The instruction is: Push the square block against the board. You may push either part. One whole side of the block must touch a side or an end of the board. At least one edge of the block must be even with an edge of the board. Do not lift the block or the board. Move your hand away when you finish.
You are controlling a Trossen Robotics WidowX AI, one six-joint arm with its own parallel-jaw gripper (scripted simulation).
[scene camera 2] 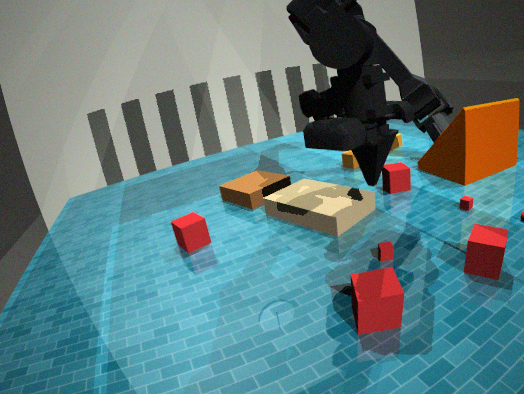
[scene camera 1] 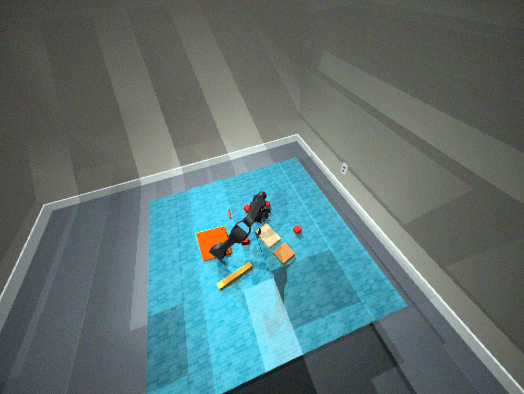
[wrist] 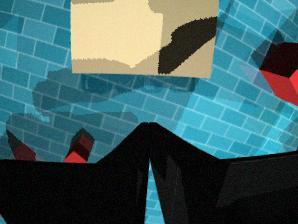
Scene:
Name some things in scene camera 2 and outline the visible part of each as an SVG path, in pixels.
My gripper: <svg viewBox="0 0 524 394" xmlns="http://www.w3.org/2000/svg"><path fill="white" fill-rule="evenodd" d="M337 69L337 76L330 77L331 88L320 93L314 89L307 90L299 95L302 114L307 118L313 116L315 120L307 123L303 130L305 147L340 152L351 150L367 185L374 187L380 178L384 163L398 134L398 130L389 129L389 124L386 124L386 121L390 119L403 120L404 123L414 121L413 106L407 101L386 101L384 81L390 80L389 72L383 73L382 65Z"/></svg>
A pale tan flat board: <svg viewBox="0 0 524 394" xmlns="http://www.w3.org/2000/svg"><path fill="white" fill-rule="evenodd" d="M263 198L267 215L337 237L375 210L375 191L309 179L302 179Z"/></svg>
A brown square block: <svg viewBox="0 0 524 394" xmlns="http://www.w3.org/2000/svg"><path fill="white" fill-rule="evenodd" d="M291 179L289 175L257 170L219 186L222 200L254 209L264 204L264 197L290 186Z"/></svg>

